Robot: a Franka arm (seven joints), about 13 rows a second.
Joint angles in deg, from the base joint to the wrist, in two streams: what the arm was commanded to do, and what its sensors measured. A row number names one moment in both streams.
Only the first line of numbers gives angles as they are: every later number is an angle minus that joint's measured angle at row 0.
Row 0, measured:
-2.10, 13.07, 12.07, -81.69, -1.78, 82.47, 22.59
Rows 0 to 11, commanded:
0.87, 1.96, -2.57, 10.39, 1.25, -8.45, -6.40
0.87, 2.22, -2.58, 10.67, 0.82, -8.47, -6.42
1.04, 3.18, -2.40, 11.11, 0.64, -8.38, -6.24
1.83, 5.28, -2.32, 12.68, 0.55, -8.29, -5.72
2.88, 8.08, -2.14, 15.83, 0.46, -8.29, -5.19
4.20, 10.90, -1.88, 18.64, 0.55, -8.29, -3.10
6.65, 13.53, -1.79, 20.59, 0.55, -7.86, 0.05
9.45, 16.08, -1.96, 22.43, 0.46, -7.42, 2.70
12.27, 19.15, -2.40, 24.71, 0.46, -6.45, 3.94
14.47, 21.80, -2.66, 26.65, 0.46, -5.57, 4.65
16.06, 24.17, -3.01, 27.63, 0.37, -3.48, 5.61
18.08, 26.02, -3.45, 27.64, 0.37, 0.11, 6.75
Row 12, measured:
14.77, 20.49, -2.01, 21.40, 0.05, -1.85, 4.46
